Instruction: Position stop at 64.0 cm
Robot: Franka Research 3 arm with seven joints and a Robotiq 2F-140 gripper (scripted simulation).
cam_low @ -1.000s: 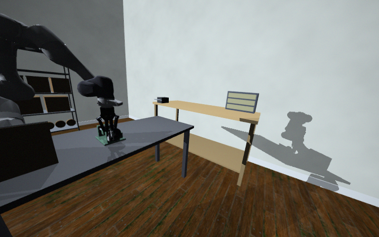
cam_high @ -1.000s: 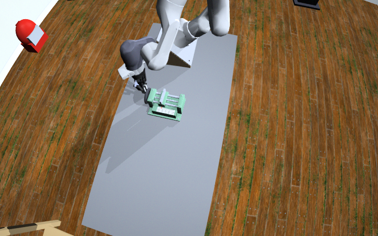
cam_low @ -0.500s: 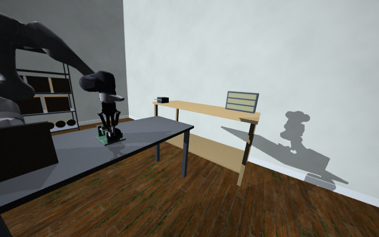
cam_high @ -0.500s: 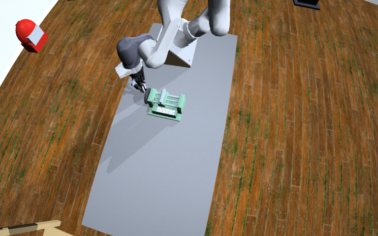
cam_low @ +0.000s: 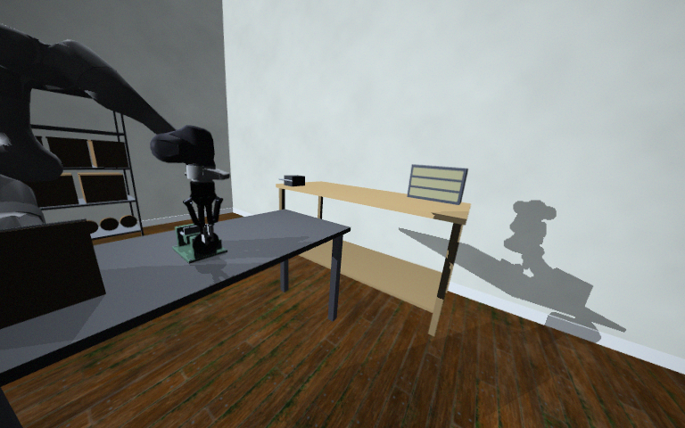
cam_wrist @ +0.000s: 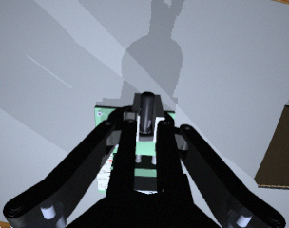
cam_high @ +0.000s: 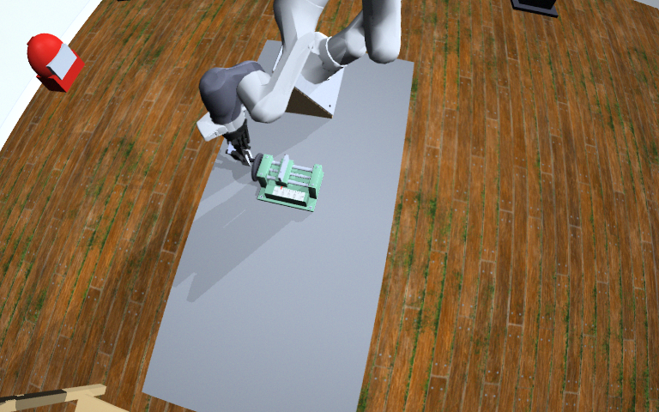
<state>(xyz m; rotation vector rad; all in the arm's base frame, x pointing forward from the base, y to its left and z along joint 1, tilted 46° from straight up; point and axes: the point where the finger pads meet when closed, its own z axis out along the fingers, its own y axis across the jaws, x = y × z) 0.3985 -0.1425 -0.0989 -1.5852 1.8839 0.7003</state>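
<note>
Right now the stop carriage is 13 cm to the left of my hand, 4 cm below it and 3 cm ahead of it. From my hand the other things lie so: dark handwheel: 3 cm below, 2 cm to the left.
</note>
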